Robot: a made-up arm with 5 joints.
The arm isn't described. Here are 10 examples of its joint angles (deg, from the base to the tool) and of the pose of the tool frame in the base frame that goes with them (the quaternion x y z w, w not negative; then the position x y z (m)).
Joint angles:
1: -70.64 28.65 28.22 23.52 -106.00
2: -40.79 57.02 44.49 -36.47 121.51
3: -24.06 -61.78 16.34 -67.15 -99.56
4: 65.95 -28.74 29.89 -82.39 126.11
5: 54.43 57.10 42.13 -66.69 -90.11
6: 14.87 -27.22 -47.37 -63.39 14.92
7: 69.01 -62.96 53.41 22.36 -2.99
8: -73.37 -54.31 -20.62 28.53 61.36
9: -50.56 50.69 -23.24 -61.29 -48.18
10: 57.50 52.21 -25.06 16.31 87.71
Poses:
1: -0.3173 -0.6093 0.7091 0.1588 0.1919 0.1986 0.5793
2: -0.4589 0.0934 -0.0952 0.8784 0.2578 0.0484 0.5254
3: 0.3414 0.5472 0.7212 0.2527 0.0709 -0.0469 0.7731
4: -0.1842 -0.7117 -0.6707 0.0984 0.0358 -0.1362 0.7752
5: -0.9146 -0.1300 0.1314 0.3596 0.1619 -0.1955 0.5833
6: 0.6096 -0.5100 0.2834 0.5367 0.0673 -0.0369 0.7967
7: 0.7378 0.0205 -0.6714 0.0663 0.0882 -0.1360 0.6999
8: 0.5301 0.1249 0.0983 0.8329 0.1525 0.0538 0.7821
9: 0.5581 0.7571 0.1225 0.3166 0.2350 0.1563 0.6972
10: 0.0246 0.2740 -0.8810 0.3850 0.1286 -0.2297 0.5936
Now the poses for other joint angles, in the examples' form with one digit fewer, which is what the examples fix.
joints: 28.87 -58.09 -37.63 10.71 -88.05
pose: 0.741 0.313 0.394 0.444 0.013 -0.011 0.800
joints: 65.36 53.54 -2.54 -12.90 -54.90
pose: -0.870 -0.106 0.384 0.290 0.146 -0.233 0.599
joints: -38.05 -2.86 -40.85 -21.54 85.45
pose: 0.554 -0.296 -0.188 0.755 0.228 0.031 0.798
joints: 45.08 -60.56 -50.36 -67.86 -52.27
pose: 0.173 -0.245 0.523 0.798 -0.008 0.040 0.695
